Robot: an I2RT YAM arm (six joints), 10 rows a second.
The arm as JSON. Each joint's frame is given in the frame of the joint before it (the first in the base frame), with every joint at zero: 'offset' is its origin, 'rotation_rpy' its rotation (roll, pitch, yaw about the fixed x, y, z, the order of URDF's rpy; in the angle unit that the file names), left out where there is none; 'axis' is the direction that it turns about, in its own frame. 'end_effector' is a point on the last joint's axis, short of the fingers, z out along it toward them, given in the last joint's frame.
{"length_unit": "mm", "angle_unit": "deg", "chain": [
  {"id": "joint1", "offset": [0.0, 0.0, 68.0], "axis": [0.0, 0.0, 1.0]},
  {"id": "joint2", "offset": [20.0, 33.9, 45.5], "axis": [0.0, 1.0, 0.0]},
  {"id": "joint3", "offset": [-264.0, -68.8, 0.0], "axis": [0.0, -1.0, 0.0]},
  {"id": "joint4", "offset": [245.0, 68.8, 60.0], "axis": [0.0, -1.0, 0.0]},
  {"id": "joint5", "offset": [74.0, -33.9, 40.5], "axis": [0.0, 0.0, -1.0]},
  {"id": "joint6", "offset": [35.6, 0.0, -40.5], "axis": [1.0, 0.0, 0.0]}
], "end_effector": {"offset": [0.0, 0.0, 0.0], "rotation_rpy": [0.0, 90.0, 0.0]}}
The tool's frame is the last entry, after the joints.
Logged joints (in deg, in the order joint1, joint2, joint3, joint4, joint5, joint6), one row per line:
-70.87, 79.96, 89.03, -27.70, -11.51, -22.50
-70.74, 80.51, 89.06, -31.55, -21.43, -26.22
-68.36, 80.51, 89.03, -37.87, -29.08, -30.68
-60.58, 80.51, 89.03, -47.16, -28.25, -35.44
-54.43, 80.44, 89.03, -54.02, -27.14, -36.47
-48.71, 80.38, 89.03, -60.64, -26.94, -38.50
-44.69, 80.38, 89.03, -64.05, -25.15, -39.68
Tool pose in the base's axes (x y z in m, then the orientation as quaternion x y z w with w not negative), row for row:
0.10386, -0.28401, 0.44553, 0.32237, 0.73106, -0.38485, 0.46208
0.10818, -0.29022, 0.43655, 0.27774, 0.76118, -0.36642, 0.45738
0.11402, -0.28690, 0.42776, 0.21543, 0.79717, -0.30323, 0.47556
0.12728, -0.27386, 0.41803, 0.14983, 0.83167, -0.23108, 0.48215
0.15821, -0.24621, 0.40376, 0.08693, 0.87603, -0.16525, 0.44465
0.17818, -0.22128, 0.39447, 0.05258, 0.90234, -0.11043, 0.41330
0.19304, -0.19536, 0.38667, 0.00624, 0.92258, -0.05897, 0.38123
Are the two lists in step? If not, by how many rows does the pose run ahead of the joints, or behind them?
The pose runs 1 row behind the joints: the pose in row i belongs to the joints in row i - 1.
